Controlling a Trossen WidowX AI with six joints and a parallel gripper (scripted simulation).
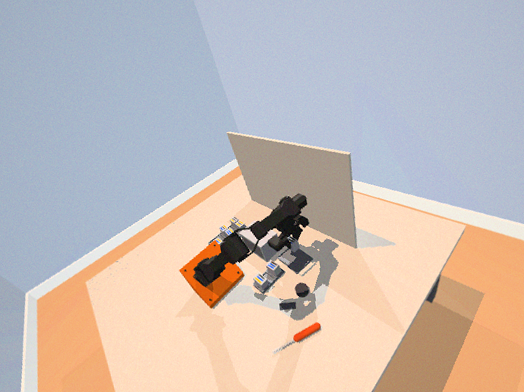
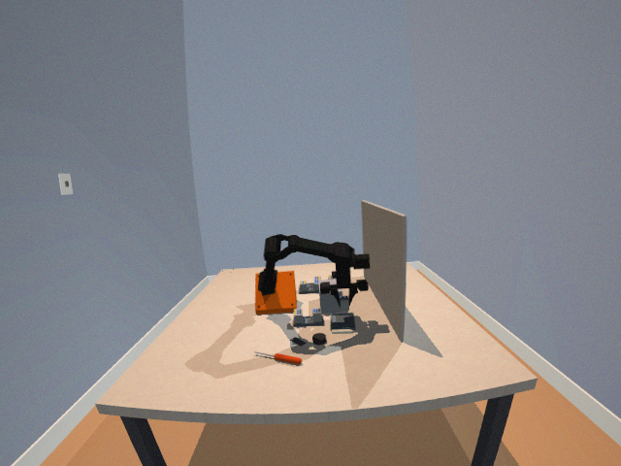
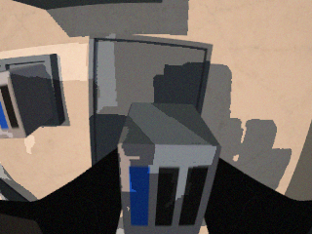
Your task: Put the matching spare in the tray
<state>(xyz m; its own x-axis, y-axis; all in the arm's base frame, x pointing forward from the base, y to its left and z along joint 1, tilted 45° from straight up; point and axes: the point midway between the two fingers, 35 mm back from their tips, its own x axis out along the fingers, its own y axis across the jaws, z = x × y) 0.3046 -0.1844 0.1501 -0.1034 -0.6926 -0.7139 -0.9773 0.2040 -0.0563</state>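
The grey tray lies 7 cm below my gripper tip and 1 cm behind it. Round my gripper tip: grey mounted unit (18 cm to the left, 2 cm below, 2 cm behind); then black puck (13 cm behind, 11 cm to the right, 6 cm below); then beige board (21 cm ahead, 15 cm above, 14 cm to the left).
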